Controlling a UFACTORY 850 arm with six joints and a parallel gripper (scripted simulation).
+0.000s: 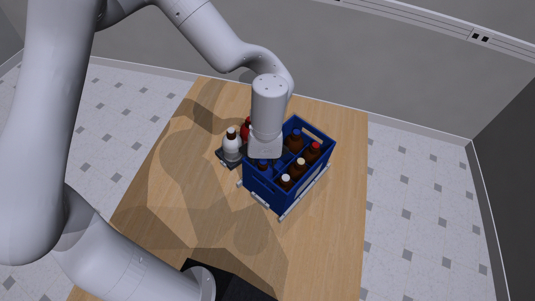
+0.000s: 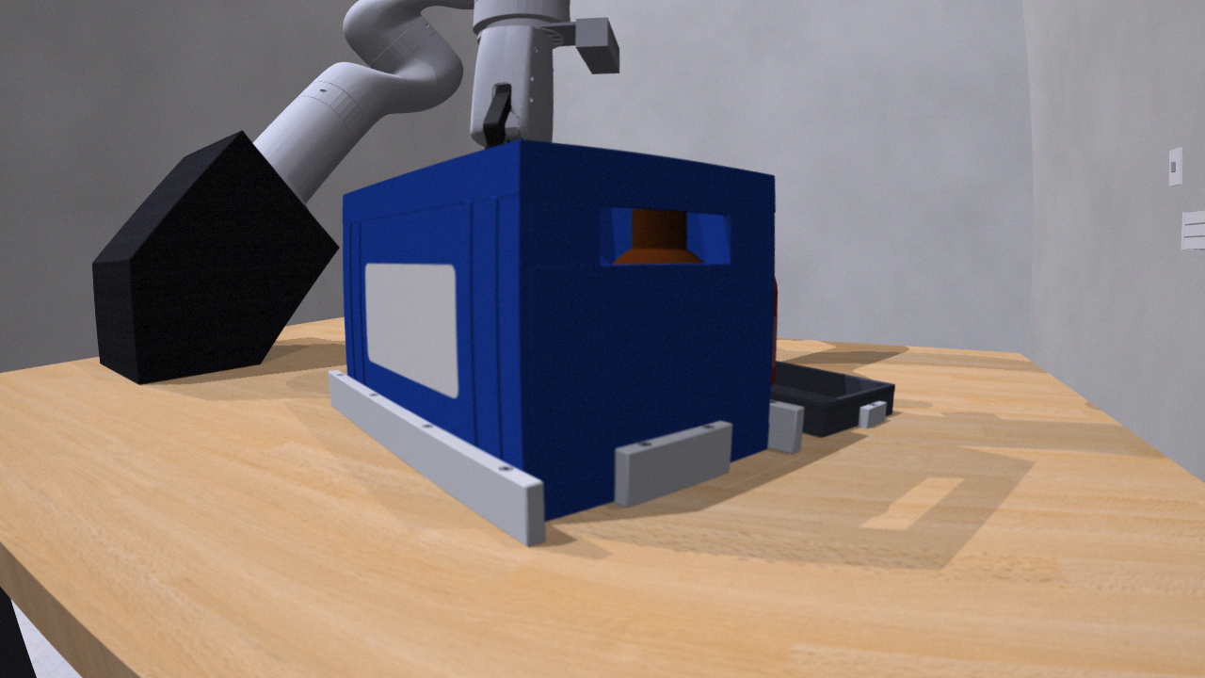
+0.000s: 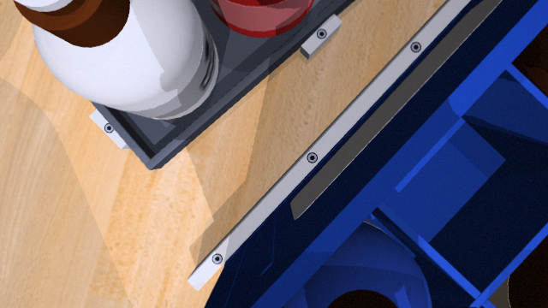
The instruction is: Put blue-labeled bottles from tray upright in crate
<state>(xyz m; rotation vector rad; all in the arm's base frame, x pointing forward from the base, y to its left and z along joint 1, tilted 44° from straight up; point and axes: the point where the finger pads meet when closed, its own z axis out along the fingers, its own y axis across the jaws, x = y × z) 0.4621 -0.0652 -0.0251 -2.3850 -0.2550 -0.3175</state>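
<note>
Right now the blue-labeled bottle is 70 mm below my hand. Round my hand: white-labeled bottle (90 mm ahead, 140 mm to the left, 80 mm below); then blue crate (60 mm ahead, 80 mm to the right, 80 mm below); then red-labeled bottle (160 mm ahead, 90 mm to the left, 80 mm below).
</note>
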